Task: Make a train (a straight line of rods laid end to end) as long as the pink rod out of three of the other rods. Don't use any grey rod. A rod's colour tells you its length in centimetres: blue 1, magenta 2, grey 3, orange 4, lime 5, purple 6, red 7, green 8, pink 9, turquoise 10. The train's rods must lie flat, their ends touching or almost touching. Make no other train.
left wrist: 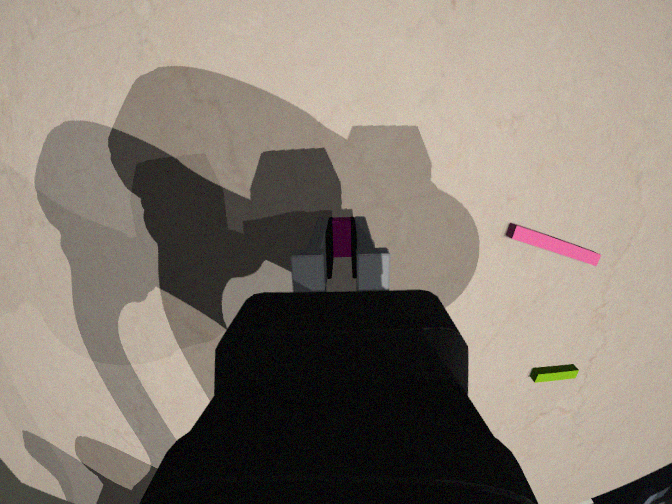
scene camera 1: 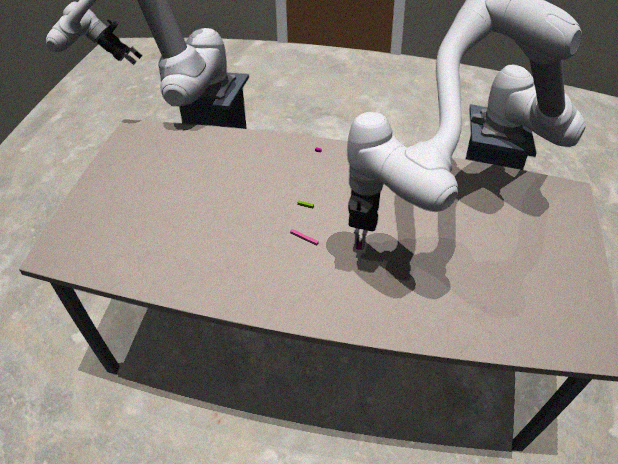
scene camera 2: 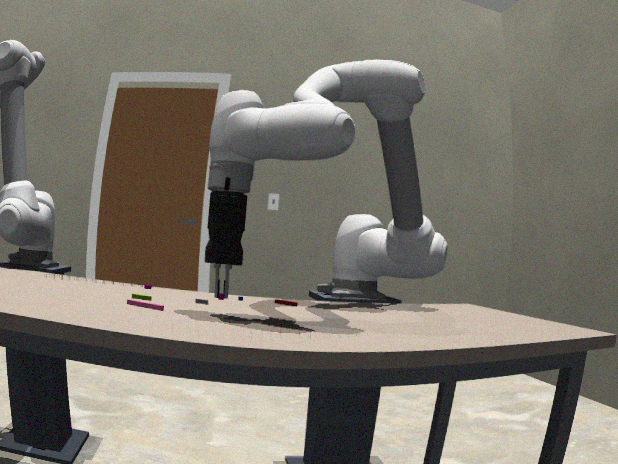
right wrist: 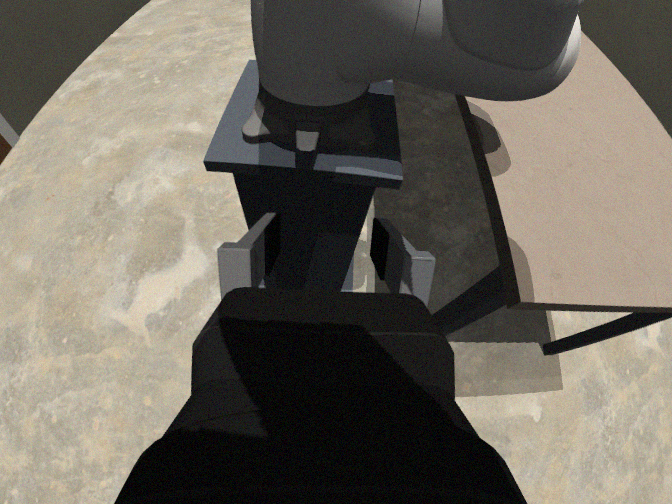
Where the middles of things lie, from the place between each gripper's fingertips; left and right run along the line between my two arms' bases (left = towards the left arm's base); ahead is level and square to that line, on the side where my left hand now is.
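My right hand is 15 cm above the pink rod (left wrist: 516,232), and it is also 91 cm to the right of the rod and 70 cm short of it.
As for my left hand (scene camera 2: 221,297), the pink rod is 50 mm below it, 160 mm to the right of it and 30 mm behind it. Going by its middle, the rod is nearer to my left hand than to my right hand.
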